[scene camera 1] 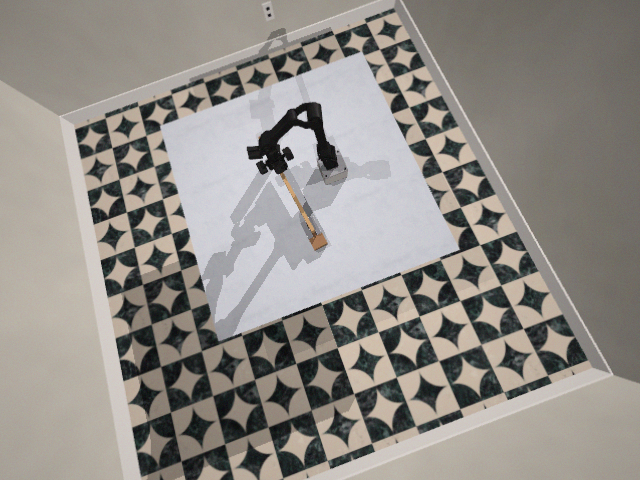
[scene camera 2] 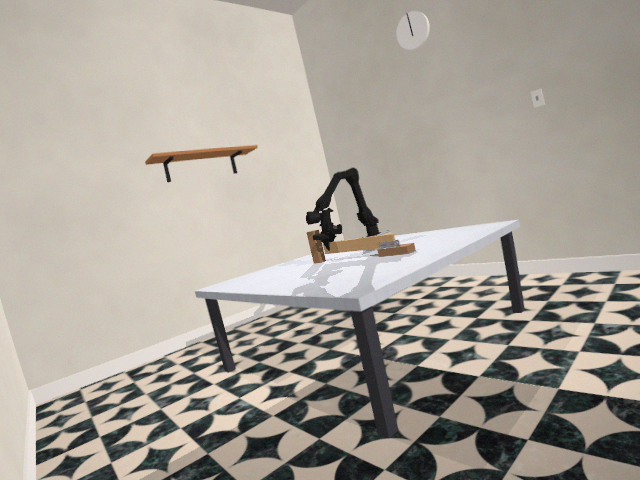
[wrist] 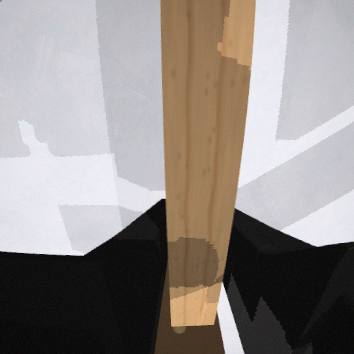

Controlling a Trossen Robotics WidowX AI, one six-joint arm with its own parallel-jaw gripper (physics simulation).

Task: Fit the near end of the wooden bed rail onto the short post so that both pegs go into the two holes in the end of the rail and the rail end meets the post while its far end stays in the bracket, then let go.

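Places are measured from the arm's base along level axes (x ahead, y left, z up), in metres.
Pixels of known places: gripper, between the fingertips: [scene camera 2: 330, 249] [wrist: 187, 206]; arm's base, origin of its link: [scene camera 1: 330, 163] [scene camera 2: 373, 234].
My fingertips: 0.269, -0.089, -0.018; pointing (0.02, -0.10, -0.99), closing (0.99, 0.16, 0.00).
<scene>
Ahead of a thing's pixels: the offset from my fingertips to its top centre, as dx, dy, dz. "spot": to the spot under its first point. Level surfaces: height alone.
The wooden rail @(-0.028, +0.184, +0.041) [scene camera 1: 299, 204] [scene camera 2: 361, 243] [wrist: 202, 125] is raised above the table and looks nearly level in scene camera 2. My gripper [scene camera 1: 279, 169] [scene camera 2: 327, 245] [wrist: 187, 206] is shut on the rail close to its near end. The upright brown post @(spot: +0.031, -0.075, -0.008) [scene camera 2: 317, 253] [wrist: 190, 344] stands at that end. In the wrist view one peg @(spot: +0.006, -0.071, +0.026) [wrist: 179, 330] shows at the rail's end edge, left of its middle, partly covered. The holes and the other peg are hidden, and any gap to the post is too small to judge. The rail's far end lies in the clear bracket [scene camera 2: 388, 243].
A reddish-brown wooden block @(-0.061, +0.401, -0.026) [scene camera 1: 318, 241] [scene camera 2: 397, 250] lies beside the bracket at the rail's far end. The arm's grey base [scene camera 1: 333, 174] stands right of the rail in scene camera 1. All stand on the white table @(dz -0.061) [scene camera 1: 382, 222] [scene camera 2: 330, 289].
</scene>
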